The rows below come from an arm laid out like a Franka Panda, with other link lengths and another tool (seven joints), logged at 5 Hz.
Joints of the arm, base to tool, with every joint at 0 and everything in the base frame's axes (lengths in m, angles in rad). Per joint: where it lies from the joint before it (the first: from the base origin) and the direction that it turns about. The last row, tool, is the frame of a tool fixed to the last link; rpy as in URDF.
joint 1: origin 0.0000 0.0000 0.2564 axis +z
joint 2: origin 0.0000 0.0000 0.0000 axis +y
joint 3: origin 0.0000 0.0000 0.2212 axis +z
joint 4: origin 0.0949 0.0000 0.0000 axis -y
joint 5: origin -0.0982 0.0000 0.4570 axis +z
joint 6: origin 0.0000 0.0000 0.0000 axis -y
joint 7: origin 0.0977 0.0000 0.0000 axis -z
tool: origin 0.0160 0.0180 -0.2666 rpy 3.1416 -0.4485 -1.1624
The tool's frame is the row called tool.
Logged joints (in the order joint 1, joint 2, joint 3, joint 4, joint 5, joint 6, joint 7), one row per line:
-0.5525 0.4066 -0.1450 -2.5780 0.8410 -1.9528 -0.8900
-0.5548 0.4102 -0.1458 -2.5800 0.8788 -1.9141 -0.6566
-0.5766 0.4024 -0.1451 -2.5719 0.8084 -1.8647 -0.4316
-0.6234 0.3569 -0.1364 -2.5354 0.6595 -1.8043 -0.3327
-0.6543 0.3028 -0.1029 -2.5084 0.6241 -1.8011 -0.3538
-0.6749 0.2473 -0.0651 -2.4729 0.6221 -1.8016 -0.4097
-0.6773 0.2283 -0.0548 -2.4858 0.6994 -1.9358 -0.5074
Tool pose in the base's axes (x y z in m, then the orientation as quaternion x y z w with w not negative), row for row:
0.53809 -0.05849 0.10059 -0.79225 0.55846 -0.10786 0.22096
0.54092 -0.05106 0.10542 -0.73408 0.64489 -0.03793 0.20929
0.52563 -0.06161 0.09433 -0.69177 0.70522 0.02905 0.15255
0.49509 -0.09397 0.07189 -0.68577 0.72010 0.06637 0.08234
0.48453 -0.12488 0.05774 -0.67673 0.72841 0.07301 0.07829
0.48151 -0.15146 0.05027 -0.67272 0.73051 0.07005 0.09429
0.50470 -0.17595 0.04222 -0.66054 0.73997 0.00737 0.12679
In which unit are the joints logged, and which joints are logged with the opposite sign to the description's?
The joints are logged in radians. Opposite sign: joint 2, joint 3, joint 6.
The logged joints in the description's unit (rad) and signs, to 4 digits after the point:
-0.5525 -0.4066 0.1450 -2.5780 0.8410 1.9528 -0.8900
-0.5548 -0.4102 0.1458 -2.5800 0.8788 1.9141 -0.6566
-0.5766 -0.4024 0.1451 -2.5719 0.8084 1.8647 -0.4316
-0.6234 -0.3569 0.1364 -2.5354 0.6595 1.8043 -0.3327
-0.6543 -0.3028 0.1029 -2.5084 0.6241 1.8011 -0.3538
-0.6749 -0.2473 0.0651 -2.4729 0.6221 1.8016 -0.4097
-0.6773 -0.2283 0.0548 -2.4858 0.6994 1.9358 -0.5074

